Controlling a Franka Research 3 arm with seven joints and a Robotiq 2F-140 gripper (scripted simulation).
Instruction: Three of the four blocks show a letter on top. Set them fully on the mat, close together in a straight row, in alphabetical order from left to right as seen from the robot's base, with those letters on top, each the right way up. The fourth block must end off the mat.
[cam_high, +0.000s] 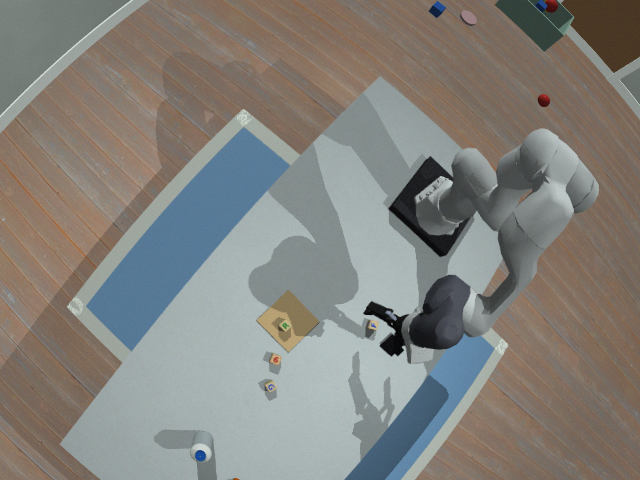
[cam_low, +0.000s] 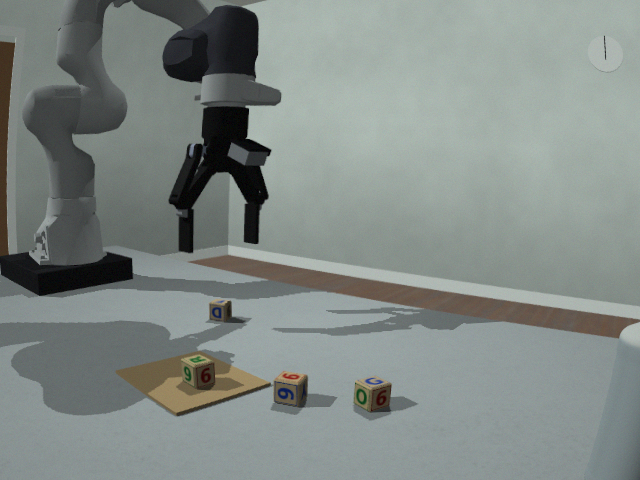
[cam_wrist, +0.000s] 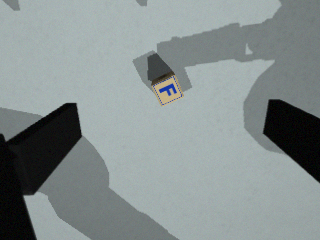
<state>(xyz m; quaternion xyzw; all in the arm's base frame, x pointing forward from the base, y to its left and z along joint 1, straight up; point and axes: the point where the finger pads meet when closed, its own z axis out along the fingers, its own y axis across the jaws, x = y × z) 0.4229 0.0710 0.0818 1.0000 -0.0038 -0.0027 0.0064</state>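
My gripper is now 11 cm above the block. Round my hand: tan mat: 16 cm ahead, 22 cm to the right, 13 cm below.
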